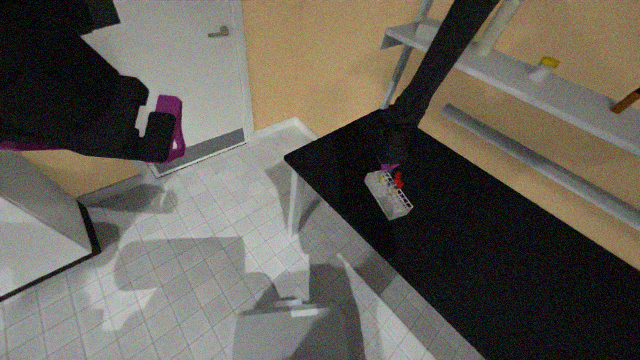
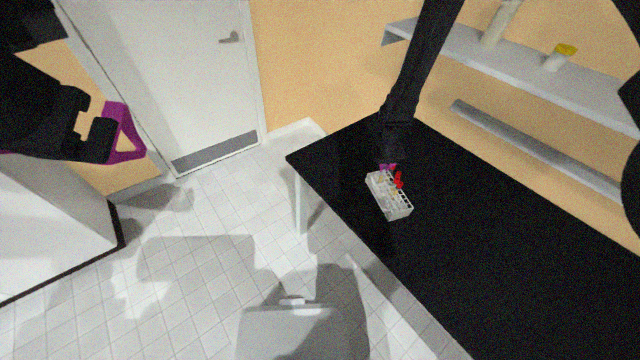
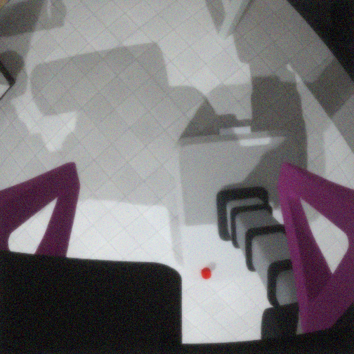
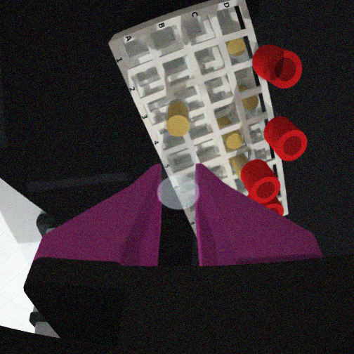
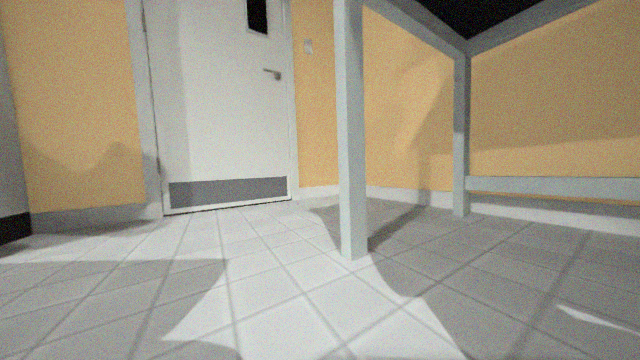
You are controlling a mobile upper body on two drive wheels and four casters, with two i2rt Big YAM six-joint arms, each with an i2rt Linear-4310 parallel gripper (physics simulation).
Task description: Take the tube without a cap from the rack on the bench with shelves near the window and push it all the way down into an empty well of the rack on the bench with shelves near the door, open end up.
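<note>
The white rack [image 1: 390,204] [image 2: 392,206] [image 4: 172,16] stands on the black bench [image 1: 475,225] [image 2: 475,225], with lettered columns and numbered rows. Tubes with red caps [image 1: 398,180] [image 2: 398,179] [image 4: 284,143] stand along one long side, and yellow-brown round tops show in several wells. My right gripper [image 1: 390,167] [image 2: 387,167] [image 4: 177,175] is shut on the clear uncapped tube [image 4: 178,193], whose round end shows between the fingertips over the rack's near end. The fingers hide its shaft; its depth in a well cannot be told. My left gripper [image 3: 178,173] is open and empty, above the floor away from the bench.
A grey shelf [image 1: 575,97] [image 2: 600,87] with a yellow-lidded bottle [image 1: 543,69] [image 2: 560,57] runs above the bench along the wall. A white door [image 1: 200,75] [image 2: 210,85] [image 5: 235,120] stands beyond the bench's end. A bench leg [image 5: 352,150] rises from the floor. A white cabinet [image 1: 35,240] [image 2: 45,240] is at the left.
</note>
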